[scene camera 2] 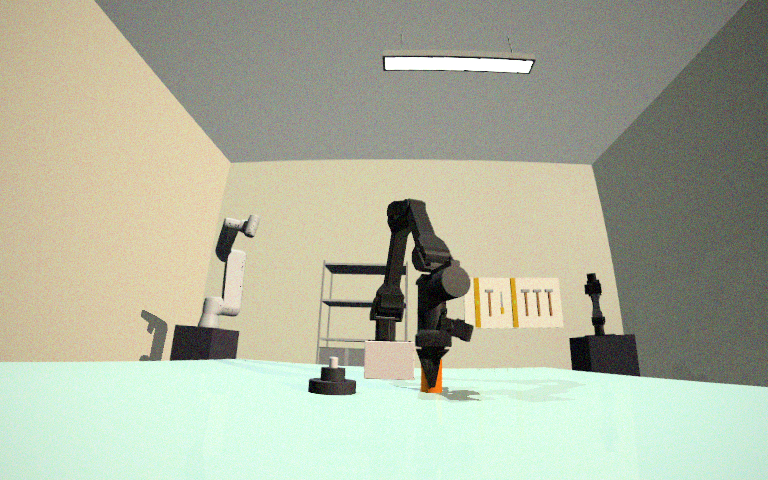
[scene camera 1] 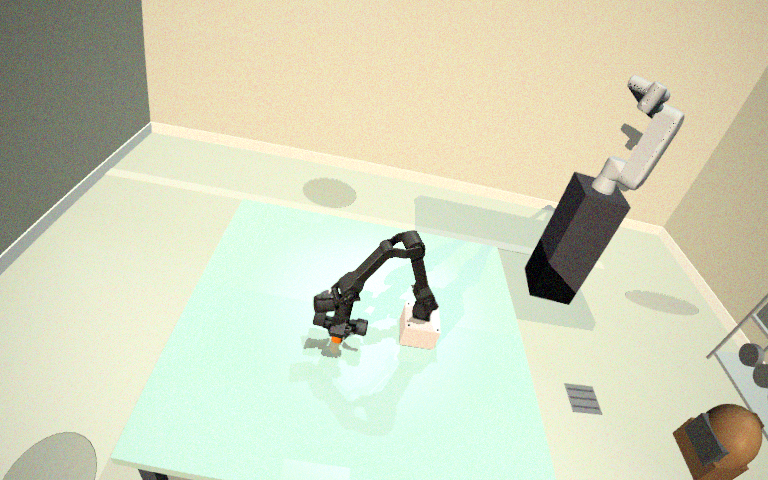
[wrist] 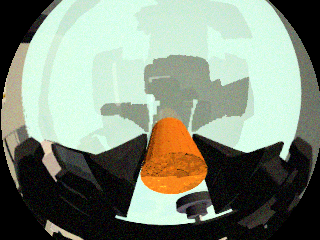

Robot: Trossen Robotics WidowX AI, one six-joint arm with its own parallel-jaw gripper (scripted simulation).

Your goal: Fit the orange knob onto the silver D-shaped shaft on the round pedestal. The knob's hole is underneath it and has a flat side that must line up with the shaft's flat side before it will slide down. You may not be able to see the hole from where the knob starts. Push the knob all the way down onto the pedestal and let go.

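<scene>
My gripper (scene camera 2: 431,386) in sight, also in scene camera 1 (scene camera 1: 337,337), wrist view (wrist: 169,138). Dark round pedestal (scene camera 2: 332,382) in sight, wrist view too (wrist: 194,205).
</scene>
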